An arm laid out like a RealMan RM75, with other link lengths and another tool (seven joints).
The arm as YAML. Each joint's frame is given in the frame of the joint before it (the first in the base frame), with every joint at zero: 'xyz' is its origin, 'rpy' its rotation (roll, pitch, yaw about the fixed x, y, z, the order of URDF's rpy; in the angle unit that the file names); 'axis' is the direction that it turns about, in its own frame. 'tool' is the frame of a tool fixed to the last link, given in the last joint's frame.
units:
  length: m
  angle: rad
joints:
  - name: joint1
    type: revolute
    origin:
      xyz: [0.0, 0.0, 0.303]
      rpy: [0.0, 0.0, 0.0]
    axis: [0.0, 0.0, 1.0]
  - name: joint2
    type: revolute
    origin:
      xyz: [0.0, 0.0, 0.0]
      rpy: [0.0, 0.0, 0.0]
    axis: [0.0, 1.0, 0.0]
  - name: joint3
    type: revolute
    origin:
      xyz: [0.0, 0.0, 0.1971]
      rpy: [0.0, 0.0, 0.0]
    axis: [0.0, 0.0, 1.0]
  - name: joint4
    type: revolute
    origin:
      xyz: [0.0, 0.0, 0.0]
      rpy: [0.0, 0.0, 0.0]
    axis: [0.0, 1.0, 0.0]
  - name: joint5
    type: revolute
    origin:
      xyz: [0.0, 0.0, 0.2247]
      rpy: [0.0, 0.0, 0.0]
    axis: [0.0, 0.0, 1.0]
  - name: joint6
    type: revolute
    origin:
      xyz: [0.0, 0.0, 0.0]
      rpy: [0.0, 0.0, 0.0]
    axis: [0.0, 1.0, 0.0]
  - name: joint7
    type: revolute
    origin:
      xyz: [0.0, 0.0, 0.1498]
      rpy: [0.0, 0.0, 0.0]
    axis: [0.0, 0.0, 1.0]
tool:
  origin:
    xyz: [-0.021, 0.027, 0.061]
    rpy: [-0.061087, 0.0, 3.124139]
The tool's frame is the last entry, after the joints.
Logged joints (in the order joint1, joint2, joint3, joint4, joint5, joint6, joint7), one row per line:
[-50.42 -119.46 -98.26 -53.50 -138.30 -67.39 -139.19]
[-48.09 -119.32 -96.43 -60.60 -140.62 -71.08 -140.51]
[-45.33 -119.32 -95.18 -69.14 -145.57 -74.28 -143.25]
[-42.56 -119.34 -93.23 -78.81 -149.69 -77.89 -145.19]
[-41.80 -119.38 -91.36 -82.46 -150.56 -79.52 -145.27]
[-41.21 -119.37 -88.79 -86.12 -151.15 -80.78 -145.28]
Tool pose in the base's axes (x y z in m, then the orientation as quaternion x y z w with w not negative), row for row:
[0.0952 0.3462 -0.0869 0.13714 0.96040 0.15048 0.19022]
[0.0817 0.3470 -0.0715 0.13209 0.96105 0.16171 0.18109]
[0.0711 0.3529 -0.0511 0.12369 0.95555 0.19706 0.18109]
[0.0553 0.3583 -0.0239 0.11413 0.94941 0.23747 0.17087]
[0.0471 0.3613 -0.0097 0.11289 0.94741 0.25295 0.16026]
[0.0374 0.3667 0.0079 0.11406 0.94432 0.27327 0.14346]
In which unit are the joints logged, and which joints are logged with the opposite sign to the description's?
The joints are logged in degrees. Opposite sign: joint1, joint2, joint7.
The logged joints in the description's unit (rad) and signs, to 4 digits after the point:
[0.8800 2.0850 -1.7150 -0.9338 -2.4138 -1.1762 2.4293]
[0.8393 2.0825 -1.6830 -1.0577 -2.4543 -1.2406 2.4524]
[0.7912 2.0825 -1.6612 -1.2067 -2.5407 -1.2964 2.5002]
[0.7428 2.0829 -1.6272 -1.3755 -2.6126 -1.3594 2.5340]
[0.7295 2.0836 -1.5945 -1.4392 -2.6278 -1.3879 2.5354]
[0.7193 2.0834 -1.5497 -1.5031 -2.6381 -1.4099 2.5356]

